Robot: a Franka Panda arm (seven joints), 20 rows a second.
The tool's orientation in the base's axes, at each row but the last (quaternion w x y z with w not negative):
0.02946, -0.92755, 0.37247, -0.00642
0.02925, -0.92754, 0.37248, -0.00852
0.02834, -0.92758, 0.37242, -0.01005
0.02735, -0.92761, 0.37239, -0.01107
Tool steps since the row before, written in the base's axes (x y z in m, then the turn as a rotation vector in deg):
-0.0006, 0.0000, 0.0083, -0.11, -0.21, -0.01
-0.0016, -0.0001, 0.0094, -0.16, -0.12, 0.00
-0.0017, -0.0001, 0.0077, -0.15, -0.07, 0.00
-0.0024, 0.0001, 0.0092, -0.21, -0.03, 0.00
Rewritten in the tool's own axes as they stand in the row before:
-0.0005, -0.0001, -0.0083, 0.07, 0.23, 0.00
-0.0011, 0.0006, -0.0094, -0.03, 0.20, -0.01
-0.0012, 0.0008, -0.0078, -0.06, 0.15, -0.01
-0.0018, 0.0010, -0.0093, -0.13, 0.17, -0.01

